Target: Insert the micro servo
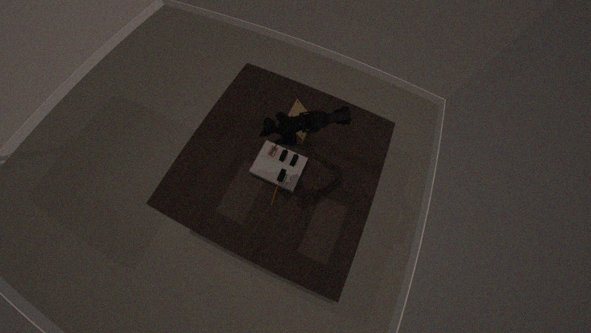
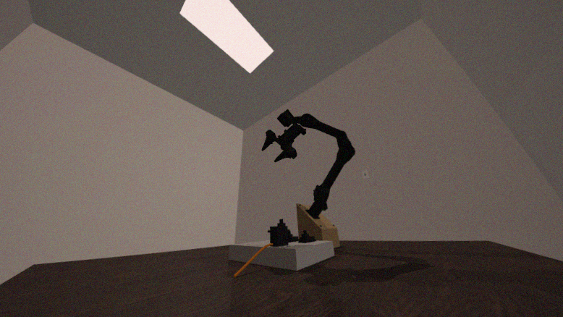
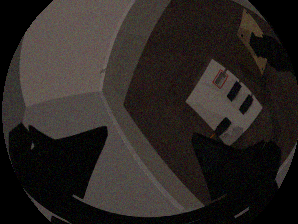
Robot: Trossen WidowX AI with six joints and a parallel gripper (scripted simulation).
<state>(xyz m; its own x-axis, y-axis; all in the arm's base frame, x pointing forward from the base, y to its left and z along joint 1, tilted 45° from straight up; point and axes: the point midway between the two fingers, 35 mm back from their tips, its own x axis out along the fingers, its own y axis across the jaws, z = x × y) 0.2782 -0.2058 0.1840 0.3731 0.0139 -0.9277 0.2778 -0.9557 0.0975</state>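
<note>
Now: gripper tip 10 mm short of the robot deck, 40 mm to the right of it and 380 mm above it.
</note>
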